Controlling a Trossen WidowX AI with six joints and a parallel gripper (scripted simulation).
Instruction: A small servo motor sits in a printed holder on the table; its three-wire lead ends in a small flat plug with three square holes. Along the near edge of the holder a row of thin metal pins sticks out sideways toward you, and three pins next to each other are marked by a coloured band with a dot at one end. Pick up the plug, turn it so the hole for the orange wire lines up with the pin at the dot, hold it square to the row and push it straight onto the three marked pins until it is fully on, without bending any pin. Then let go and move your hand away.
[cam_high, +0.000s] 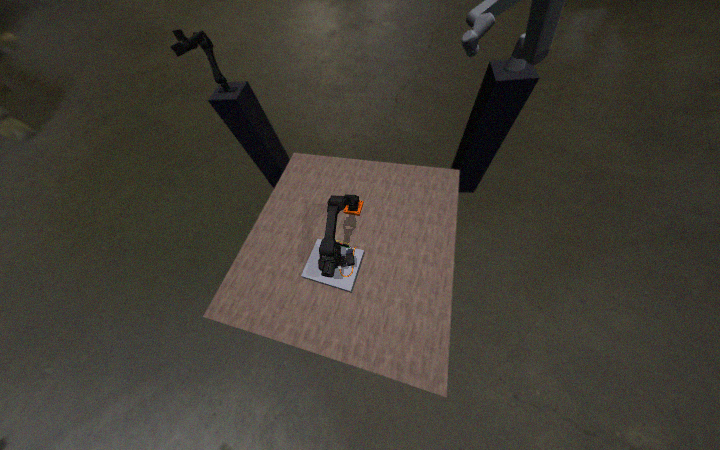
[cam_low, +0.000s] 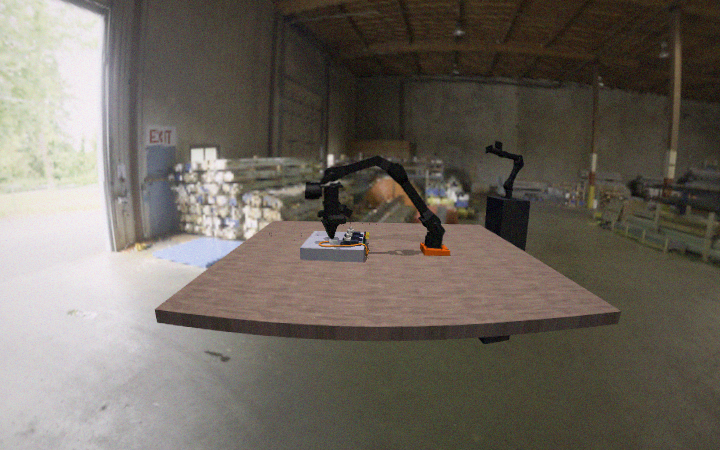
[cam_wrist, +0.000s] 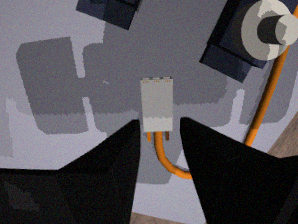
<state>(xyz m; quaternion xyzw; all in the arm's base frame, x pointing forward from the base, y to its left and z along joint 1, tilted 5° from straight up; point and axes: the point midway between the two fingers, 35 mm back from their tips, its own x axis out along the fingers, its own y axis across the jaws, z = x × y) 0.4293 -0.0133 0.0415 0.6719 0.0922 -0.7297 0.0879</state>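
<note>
Now: gripper tip 14 cm past the red marked band, 1 cm to the left of it and 1 cm below it. From my gripper tip the other things lie so: grey printed holder: 2 cm ahead, 6 cm to the right, 4 cm below.
</note>
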